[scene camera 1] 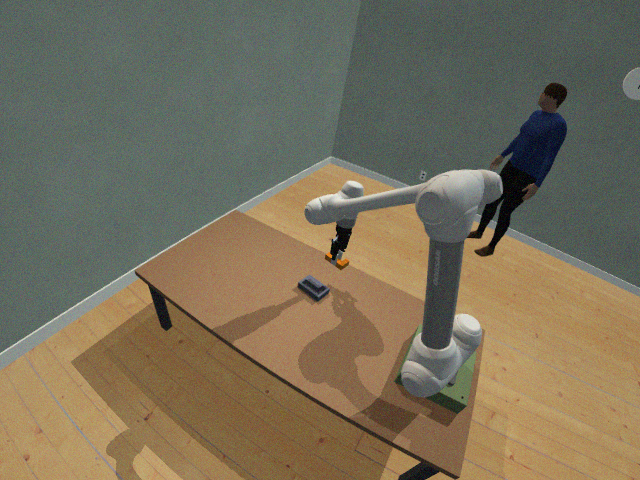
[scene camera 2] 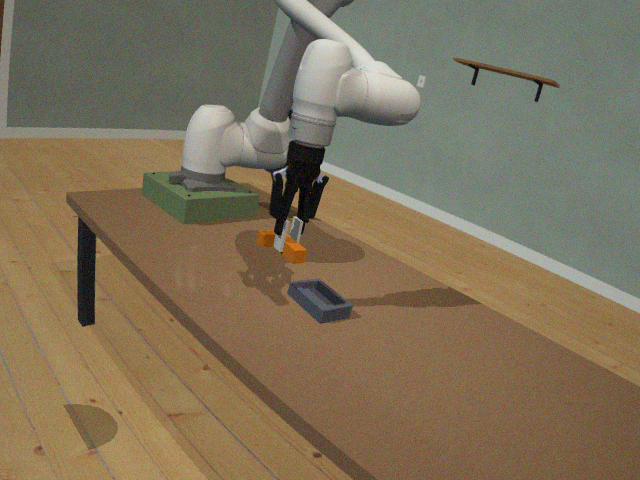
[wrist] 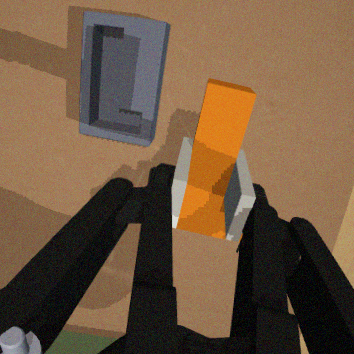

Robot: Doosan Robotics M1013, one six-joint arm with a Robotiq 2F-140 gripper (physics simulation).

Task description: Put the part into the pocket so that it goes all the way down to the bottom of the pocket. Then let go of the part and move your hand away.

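Where they show: gripper, between the fingertips: (scene camera 1: 335,262) (scene camera 2: 285,248) (wrist: 208,160); arm's base, origin of its link: (scene camera 2: 201,183).
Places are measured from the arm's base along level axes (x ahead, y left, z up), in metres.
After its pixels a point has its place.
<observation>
The orange part (scene camera 1: 341,264) {z 0.089, x 0.628, y -0.117 m} (scene camera 2: 294,252) {z 0.084, x 0.724, y -0.152 m} (wrist: 225,115) {z 0.089, x 0.710, y -0.136 m} is a long block, held up above the table, apart from the pocket. My gripper (scene camera 1: 337,256) {z 0.065, x 0.669, y -0.131 m} (scene camera 2: 287,238) {z 0.065, x 0.669, y -0.131 m} (wrist: 208,161) {z 0.065, x 0.669, y -0.131 m} is shut on it near its middle; the light pads press its two long sides, and an end sticks out on each side of them in the second scene view. The pocket is in a blue-grey open block (scene camera 1: 308,292) {z -0.063, x 0.702, y 0.023 m} (scene camera 2: 336,312) {z -0.057, x 0.774, y -0.031 m} (wrist: 150,65) {z -0.045, x 0.725, y -0.060 m} flat on the table. It lies up and left of the part in the wrist view, with its long side roughly along the part's. Shadow covers some of the pocket's floor.
The brown table (scene camera 1: 222,258) {z -0.082, x 1.209, y 0.153 m} (scene camera 2: 465,372) {z -0.081, x 1.060, y 0.115 m} (wrist: 300,45) {z -0.081, x 0.765, y -0.222 m} carries the arm's green base block (scene camera 1: 449,397) {z -0.002, x -0.094, y 0.144 m} (scene camera 2: 217,207) {z -0.035, x 0.147, y -0.007 m} at one end. A person (scene camera 1: 540,139) stands on the floor behind the arm. A wooden wall shelf (scene camera 2: 506,71) hangs on the wall.
</observation>
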